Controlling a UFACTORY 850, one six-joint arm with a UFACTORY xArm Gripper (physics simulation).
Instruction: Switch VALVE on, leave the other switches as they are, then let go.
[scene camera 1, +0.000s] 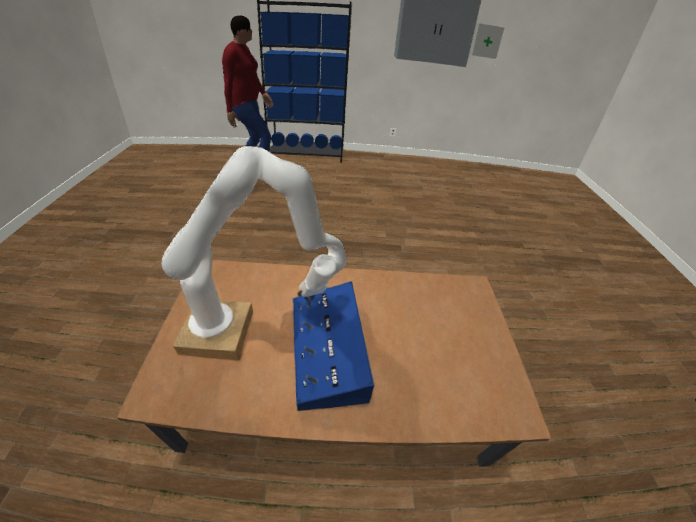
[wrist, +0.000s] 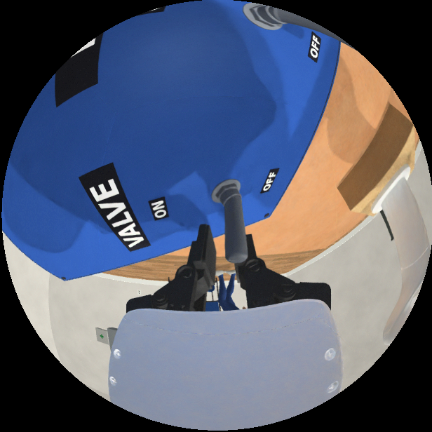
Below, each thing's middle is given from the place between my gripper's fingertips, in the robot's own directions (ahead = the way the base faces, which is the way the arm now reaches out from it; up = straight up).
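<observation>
Valve lever (wrist: 235, 247): my hand 4 cm left of it, 1 cm short of it, 1 cm below it. Blue switch panel (scene camera 1: 340, 364): 12 cm ahead of my hand, 19 cm to the right, 2 cm below.
</observation>
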